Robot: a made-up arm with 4 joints.
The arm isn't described. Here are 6 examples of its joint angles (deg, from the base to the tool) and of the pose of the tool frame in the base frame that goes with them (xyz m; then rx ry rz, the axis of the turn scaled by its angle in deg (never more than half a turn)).
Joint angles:
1: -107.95 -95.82 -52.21 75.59
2: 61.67 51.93 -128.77 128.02
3: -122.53 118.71 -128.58 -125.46
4: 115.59 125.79 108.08 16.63
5: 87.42 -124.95 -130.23 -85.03
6: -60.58 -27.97 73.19 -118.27
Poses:
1: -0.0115 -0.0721 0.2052 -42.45 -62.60 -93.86
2: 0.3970 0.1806 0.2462 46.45 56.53 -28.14
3: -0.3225 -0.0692 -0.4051 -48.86 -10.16 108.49
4: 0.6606 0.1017 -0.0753 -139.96 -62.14 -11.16
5: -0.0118 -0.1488 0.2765 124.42 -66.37 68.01
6: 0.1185 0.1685 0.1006 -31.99 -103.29 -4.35
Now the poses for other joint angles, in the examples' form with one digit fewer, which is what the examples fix.
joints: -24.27 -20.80 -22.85 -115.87
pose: -0.029 0.297 0.234 -16.1 -160.5 25.0
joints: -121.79 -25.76 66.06 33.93
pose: 0.195 0.109 0.110 9.2 -21.4 -24.2
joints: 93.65 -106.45 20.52 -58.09
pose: -0.021 -0.179 -0.205 -45.3 38.5 99.9
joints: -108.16 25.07 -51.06 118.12
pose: -0.274 0.305 0.033 1.1 -40.4 25.6
